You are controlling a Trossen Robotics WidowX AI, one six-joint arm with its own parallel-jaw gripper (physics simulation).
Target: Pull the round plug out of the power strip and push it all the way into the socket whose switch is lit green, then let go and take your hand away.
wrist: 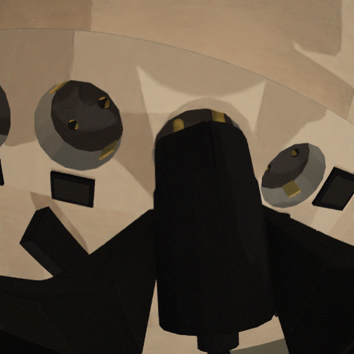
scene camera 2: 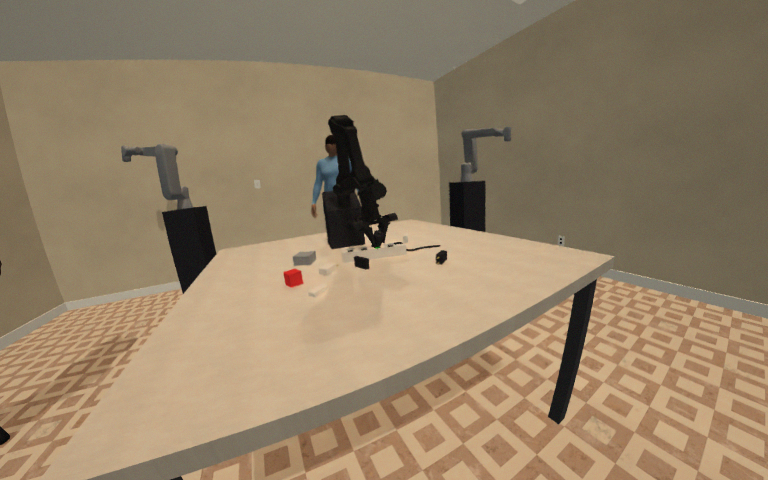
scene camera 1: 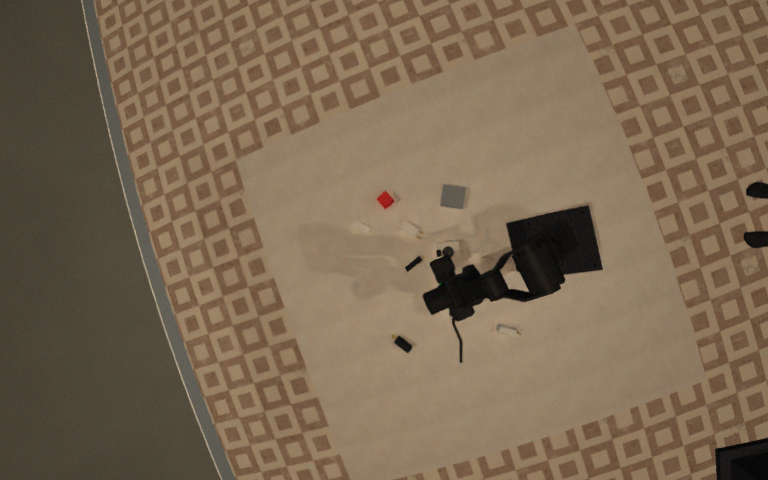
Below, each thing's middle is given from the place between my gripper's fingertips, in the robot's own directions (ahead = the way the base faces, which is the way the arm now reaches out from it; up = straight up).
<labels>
My hand is 10 mm past the black round plug [wrist: 212, 261] and 20 mm below it. From my hand the other things lie so: black block [wrist: 46, 239] 90 mm ahead, 90 mm to the right, 30 mm below.
</labels>
